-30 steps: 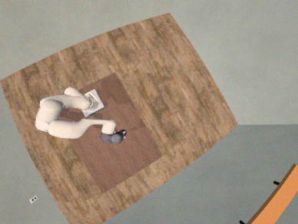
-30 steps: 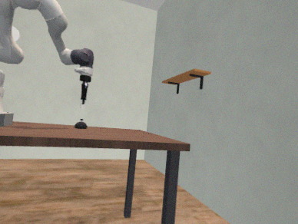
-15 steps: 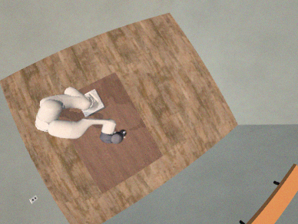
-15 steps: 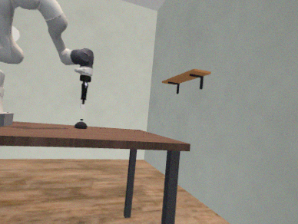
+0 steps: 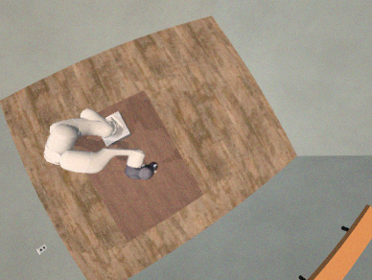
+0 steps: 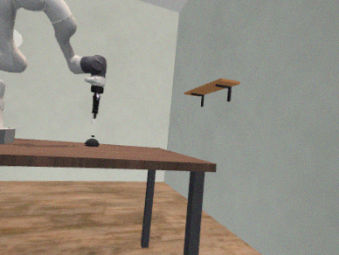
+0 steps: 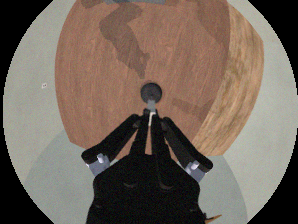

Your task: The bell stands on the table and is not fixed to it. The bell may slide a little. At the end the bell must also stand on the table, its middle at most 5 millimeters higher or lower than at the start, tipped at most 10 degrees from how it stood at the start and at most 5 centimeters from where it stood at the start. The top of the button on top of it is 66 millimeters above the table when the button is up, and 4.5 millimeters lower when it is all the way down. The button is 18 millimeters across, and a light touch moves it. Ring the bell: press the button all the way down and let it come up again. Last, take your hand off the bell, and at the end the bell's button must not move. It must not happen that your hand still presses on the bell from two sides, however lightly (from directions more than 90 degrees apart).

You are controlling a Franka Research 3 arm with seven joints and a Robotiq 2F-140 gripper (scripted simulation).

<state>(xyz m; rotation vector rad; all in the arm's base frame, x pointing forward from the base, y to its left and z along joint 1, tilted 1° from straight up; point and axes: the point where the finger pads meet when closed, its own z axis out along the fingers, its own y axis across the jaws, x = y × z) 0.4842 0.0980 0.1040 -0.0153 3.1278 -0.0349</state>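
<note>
The bell lies 13 cm below my hand.
</note>
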